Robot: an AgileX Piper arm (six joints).
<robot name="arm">
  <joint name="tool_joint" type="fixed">
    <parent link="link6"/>
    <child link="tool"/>
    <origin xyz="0 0 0"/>
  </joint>
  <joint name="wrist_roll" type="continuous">
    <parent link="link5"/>
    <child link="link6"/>
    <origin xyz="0 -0.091 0" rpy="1.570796 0 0"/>
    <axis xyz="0 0 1"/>
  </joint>
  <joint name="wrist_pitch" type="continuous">
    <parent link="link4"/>
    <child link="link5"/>
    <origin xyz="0 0 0" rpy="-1.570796 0 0"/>
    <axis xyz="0 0 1"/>
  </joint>
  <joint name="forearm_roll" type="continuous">
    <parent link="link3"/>
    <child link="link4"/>
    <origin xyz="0.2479 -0.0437 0" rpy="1.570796 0 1.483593"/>
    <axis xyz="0 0 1"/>
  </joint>
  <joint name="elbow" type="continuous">
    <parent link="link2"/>
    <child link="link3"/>
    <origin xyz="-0.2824 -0.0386 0"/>
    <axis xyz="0 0 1"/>
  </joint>
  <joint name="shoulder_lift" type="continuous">
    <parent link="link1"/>
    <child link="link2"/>
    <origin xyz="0 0 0" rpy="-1.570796 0 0"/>
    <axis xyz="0 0 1"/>
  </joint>
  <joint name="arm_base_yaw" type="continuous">
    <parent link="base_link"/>
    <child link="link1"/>
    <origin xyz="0 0 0.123"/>
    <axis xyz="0 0 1"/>
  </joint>
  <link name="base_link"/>
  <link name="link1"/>
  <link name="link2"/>
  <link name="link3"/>
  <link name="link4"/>
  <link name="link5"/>
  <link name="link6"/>
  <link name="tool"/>
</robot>
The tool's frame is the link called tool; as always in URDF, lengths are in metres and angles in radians. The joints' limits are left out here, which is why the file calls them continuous.
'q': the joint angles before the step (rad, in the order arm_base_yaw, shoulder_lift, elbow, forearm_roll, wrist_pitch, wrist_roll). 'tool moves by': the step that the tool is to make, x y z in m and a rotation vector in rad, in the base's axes. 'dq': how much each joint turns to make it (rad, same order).
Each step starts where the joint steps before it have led.
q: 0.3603, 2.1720, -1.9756, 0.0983, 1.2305, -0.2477
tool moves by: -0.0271, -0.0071, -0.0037, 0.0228, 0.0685, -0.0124
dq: -0.0021, -0.0985, 0.1820, 0.0465, -0.0275, 0.0000
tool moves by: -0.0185, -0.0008, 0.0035, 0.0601, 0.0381, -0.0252
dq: -0.0001, -0.0670, 0.0997, 0.0707, -0.0196, 0.0072
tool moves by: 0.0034, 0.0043, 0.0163, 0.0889, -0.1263, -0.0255
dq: 0.0001, -0.0391, 0.0133, 0.0499, -0.1241, -0.0146
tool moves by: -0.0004, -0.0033, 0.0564, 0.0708, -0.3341, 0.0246
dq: 0.0000, -0.1145, 0.0017, 0.0000, -0.2127, -0.0924
